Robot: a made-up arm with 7 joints. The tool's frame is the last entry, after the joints. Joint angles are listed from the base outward.
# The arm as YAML. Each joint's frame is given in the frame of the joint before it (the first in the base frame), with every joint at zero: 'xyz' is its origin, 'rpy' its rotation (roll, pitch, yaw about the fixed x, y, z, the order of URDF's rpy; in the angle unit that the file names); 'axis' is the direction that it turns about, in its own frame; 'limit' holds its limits. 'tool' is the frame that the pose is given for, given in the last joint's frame.
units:
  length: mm
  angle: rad
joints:
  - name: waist
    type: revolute
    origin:
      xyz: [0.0, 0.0, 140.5]
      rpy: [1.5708, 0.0, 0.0]
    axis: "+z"
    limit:
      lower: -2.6
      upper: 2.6
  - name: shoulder
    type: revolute
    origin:
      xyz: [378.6, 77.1, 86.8]
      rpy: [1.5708, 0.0, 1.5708]
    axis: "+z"
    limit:
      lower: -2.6
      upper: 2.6
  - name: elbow
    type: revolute
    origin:
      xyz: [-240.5, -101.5, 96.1]
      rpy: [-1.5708, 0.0, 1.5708]
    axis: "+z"
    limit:
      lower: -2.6
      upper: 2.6
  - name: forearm
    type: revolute
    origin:
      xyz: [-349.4, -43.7, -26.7]
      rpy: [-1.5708, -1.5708, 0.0]
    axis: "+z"
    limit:
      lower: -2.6
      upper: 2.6
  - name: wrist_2
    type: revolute
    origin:
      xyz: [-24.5, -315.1, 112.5]
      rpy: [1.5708, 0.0, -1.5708]
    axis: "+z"
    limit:
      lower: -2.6
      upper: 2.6
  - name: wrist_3
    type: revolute
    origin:
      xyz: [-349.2, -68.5, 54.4]
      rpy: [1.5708, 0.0, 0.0]
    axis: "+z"
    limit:
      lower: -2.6
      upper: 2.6
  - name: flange
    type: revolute
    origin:
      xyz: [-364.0, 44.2, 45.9]
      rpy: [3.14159, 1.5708, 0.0]
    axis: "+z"
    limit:
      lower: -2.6
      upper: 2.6
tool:
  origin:
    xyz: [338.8, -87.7, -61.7]
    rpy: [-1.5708, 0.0, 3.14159]
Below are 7 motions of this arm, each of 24 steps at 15 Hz.
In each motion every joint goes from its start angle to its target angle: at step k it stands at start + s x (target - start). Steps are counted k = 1, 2, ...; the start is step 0. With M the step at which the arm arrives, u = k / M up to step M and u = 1 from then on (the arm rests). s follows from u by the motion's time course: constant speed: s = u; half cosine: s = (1 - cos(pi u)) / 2; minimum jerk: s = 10 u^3 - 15 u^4 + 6 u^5.
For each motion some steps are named. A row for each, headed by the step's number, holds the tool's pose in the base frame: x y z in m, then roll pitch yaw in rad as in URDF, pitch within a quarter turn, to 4 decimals.
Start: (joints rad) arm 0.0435 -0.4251 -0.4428 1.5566 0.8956 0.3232 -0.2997
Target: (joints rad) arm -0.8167 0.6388 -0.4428 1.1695 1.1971 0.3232 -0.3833
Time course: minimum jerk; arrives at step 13
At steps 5, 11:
5: 0.6247 0.6698 0.0377 -1.8933 1.2620 -0.2863
11: 0.8771 0.5817 -0.0283 0.8842 0.7196 2.0923

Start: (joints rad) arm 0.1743 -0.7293 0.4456 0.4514 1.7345 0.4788 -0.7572
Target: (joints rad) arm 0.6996 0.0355 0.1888 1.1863 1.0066 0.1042 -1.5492
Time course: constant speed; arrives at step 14
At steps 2, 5, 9, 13, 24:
2: 1.4714 0.2608 0.1539 -2.4897 1.2655 -1.6540
5: 1.4038 0.3760 0.3556 -2.2546 1.0931 -1.4709
9: 1.2544 0.5259 0.6131 -2.0603 0.8417 -1.3984
13: 1.0380 0.6533 0.8426 -1.8680 0.5984 -1.4167
24: 0.9740 0.6794 0.8937 -1.8134 0.5437 -1.4324

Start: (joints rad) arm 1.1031 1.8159 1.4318 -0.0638 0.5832 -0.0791 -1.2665
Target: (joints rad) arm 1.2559 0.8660 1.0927 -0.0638 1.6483 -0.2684 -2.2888
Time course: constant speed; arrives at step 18
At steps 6, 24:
6: 0.6138 -0.3993 1.0152 0.7968 0.0932 1.4216
24: 0.1708 -0.1430 1.8268 -0.4528 0.7227 0.3577

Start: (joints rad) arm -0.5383 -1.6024 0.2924 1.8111 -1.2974 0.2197 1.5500
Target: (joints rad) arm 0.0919 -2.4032 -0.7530 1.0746 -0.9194 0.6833 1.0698
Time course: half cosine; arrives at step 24
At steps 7, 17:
7: -0.1265 -0.4445 0.1233 -1.0764 0.9904 -3.0202
17: -0.0239 -0.3998 0.5394 -1.1575 0.8599 2.3729

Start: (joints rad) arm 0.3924 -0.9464 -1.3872 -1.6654 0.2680 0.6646 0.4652
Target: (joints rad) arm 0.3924 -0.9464 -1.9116 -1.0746 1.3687 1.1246 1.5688
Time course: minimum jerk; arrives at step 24
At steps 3, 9, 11, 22, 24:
3: 0.0541 -0.4467 -0.1214 1.4229 0.4944 0.5391
9: 0.0289 -0.3341 -0.1558 1.5253 0.4507 0.5924
11: -0.0127 -0.2732 -0.1527 1.5984 0.4636 0.6369
22: -0.2894 -0.1824 0.0506 1.9047 0.7187 0.9602
24: -0.2919 -0.1831 0.0537 1.9075 0.7218 0.9646

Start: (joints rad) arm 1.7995 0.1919 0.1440 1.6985 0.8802 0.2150 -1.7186
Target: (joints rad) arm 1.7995 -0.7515 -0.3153 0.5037 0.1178 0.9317 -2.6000
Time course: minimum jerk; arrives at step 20
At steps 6, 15, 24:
6: -0.2047 0.6257 1.3012 -0.5367 0.4598 -1.3109
15: -0.0133 0.1318 1.0837 -0.4679 0.8802 -0.8418
24: 0.0392 0.0381 1.0567 -0.5149 0.9717 -0.7993

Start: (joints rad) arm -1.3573 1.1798 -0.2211 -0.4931 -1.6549 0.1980 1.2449
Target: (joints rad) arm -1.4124 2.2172 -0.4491 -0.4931 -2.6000 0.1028 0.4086
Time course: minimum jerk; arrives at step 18
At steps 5, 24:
5: 0.7642 0.2464 0.6817 -1.3708 0.0724 -2.2399
24: 0.7325 -0.9778 0.4931 -2.0488 -0.3576 2.6889

